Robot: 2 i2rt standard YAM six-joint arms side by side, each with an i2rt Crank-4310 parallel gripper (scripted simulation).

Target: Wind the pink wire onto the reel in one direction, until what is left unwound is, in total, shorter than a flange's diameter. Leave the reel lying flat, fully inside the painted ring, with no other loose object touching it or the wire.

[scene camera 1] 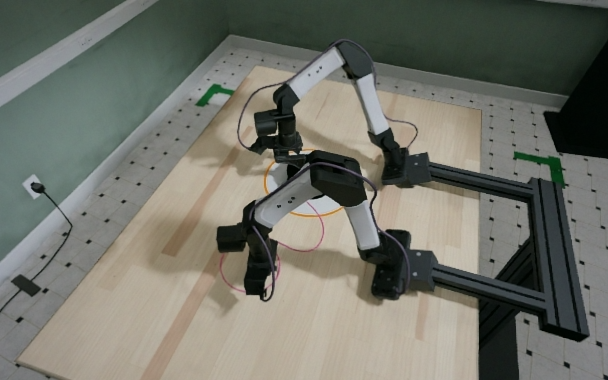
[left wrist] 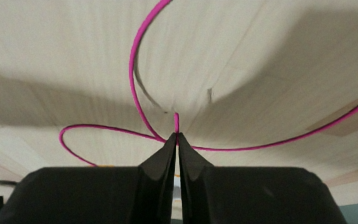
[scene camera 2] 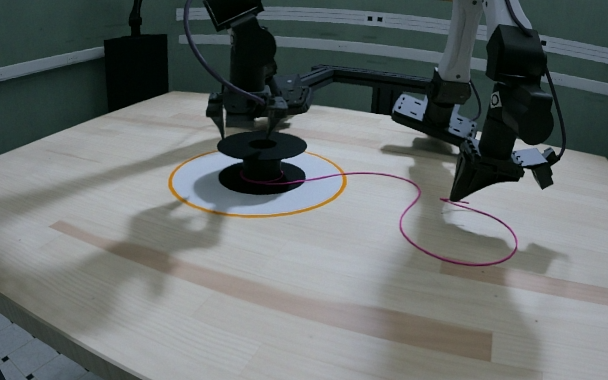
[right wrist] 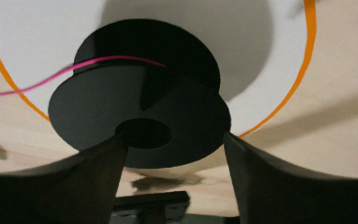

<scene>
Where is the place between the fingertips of my right gripper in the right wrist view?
176, 134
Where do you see a black reel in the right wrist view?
At 173, 119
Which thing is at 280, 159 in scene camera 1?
My right gripper.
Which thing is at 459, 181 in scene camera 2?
My left gripper.
</scene>
